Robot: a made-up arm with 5 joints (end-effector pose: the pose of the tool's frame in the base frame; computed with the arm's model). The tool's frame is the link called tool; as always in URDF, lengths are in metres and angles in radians.
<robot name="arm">
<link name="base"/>
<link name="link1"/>
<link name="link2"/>
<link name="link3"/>
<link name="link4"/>
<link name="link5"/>
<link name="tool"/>
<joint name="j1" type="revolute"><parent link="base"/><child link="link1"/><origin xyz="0.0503 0 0.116" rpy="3.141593 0 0"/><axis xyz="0 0 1"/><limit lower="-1.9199" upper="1.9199"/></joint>
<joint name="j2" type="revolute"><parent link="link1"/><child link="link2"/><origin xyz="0.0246 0.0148 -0.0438" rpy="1.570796 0 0"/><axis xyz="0 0 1"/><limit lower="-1.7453" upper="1.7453"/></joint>
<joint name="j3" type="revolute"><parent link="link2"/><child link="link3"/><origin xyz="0.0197 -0.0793 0"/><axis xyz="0 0 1"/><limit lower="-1.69" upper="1.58"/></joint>
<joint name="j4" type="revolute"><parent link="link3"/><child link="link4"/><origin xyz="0.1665 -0.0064 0"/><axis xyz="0 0 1"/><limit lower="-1.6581" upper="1.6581"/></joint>
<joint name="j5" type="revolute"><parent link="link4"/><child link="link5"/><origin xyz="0.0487 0 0.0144" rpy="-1.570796 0 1.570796"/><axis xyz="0 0 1"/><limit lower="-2.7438" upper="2.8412"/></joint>
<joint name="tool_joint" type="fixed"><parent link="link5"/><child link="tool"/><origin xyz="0 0 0" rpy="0 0 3.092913"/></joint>
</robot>
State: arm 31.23 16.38 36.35 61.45 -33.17
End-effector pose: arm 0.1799 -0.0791 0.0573 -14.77 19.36 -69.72
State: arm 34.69 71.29 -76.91 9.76 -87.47
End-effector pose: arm 0.3129 -0.1823 0.1857 85.86 0.26 -124.71
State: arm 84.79 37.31 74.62 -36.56 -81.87
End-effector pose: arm 0.0539 -0.0442 0.0070 14.57 -1.35 -169.62
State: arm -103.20 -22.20 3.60 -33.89 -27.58
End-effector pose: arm 0.0054 0.1931 0.3385 158.79 -31.69 -40.35
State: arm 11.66 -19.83 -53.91 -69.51 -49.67
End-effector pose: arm 0.0675 -0.0040 0.4319 -133.28 29.22 -126.35
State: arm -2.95 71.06 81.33 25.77 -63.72
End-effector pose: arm -0.0368 -0.0049 0.0825 -87.99 23.48 -86.25
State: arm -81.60 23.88 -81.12 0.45 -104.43
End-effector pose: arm 0.0779 0.1840 0.4086 147.98 9.33 6.14
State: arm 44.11 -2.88 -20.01 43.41 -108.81
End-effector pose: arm 0.2200 -0.1651 0.2936 68.07 20.17 -142.01
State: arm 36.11 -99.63 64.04 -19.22 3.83
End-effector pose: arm 0.1332 -0.0609 0.3079 -179.27 -35.18 142.62
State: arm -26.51 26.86 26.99 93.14 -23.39
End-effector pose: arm 0.1763 0.0624 0.0644 -34.18 48.81 -15.55
